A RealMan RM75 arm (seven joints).
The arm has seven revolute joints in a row. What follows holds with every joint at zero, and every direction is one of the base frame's. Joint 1 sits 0.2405 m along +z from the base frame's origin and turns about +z. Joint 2 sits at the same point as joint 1 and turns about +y. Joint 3 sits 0.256 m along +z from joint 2 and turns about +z. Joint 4 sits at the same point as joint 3 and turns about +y. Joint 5 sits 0.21 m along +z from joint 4 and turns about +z. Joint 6 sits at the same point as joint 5 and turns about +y. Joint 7 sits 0.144 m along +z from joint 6 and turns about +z. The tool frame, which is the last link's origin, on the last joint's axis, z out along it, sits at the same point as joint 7; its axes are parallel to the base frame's.
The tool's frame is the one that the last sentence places.
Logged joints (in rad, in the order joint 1, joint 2, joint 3, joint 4, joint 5, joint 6, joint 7), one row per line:
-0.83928, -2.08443, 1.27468, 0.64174, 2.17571, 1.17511, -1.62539
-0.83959, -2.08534, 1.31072, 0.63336, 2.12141, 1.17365, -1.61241
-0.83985, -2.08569, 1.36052, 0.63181, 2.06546, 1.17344, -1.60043
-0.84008, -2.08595, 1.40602, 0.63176, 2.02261, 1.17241, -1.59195
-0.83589, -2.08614, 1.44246, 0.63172, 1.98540, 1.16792, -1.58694
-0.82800, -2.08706, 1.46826, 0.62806, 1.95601, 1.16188, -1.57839
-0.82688, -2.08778, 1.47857, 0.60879, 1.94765, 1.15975, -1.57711
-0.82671, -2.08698, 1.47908, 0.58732, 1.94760, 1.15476, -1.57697
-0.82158, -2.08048, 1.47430, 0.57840, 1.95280, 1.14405, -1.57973
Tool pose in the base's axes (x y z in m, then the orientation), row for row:
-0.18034, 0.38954, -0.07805, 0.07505, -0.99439, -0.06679, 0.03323
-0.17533, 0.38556, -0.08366, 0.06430, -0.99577, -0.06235, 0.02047
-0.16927, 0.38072, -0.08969, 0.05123, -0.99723, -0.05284, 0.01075
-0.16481, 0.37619, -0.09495, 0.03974, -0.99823, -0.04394, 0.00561
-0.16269, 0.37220, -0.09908, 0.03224, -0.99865, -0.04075, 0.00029
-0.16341, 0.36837, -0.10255, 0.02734, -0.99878, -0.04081, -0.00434
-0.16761, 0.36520, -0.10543, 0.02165, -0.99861, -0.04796, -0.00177
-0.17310, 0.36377, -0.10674, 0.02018, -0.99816, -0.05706, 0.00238
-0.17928, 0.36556, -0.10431, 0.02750, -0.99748, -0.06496, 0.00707
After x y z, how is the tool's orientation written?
As a quaternion, w x y z.
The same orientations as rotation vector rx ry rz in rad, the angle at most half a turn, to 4 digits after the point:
-2.9830, -0.2004, 0.0997
-3.0064, -0.1882, 0.0618
-3.0347, -0.1608, 0.0327
-3.0591, -0.1347, 0.0172
-3.0745, -0.1255, 0.0009
-3.0843, -0.1260, -0.0134
-3.0947, -0.1486, -0.0055
-3.0962, -0.1770, 0.0074
-3.0800, -0.2006, 0.0218

